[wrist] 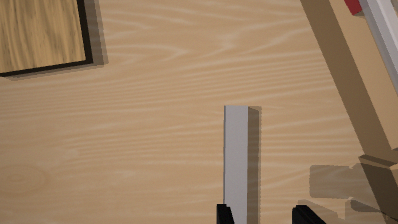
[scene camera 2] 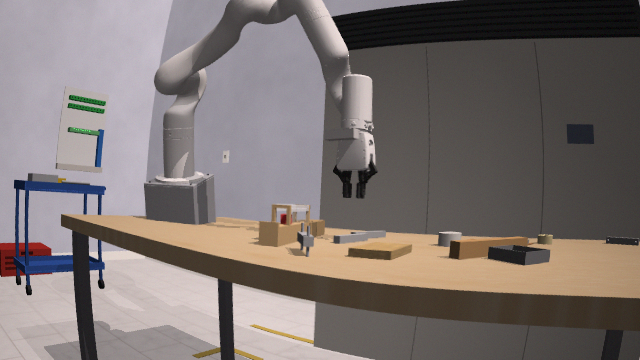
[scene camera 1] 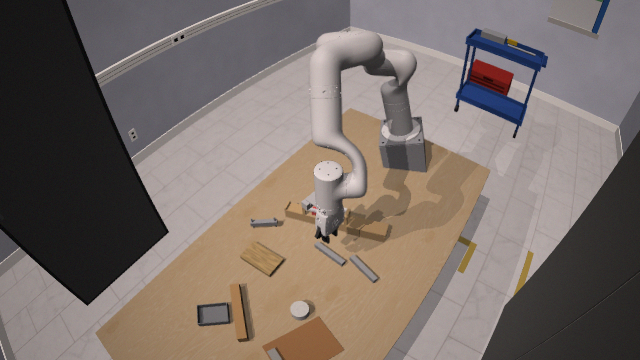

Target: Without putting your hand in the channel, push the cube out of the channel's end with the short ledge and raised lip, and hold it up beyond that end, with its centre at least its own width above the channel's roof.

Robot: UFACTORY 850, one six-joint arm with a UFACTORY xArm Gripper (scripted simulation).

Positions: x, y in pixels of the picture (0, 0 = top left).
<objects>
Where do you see a wooden slab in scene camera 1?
264, 260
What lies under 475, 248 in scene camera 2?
A wooden beam.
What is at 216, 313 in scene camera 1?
A tray.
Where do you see a wooden channel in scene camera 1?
356, 226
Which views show the tray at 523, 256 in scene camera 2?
Scene camera 2 and scene camera 1 only.
</objects>
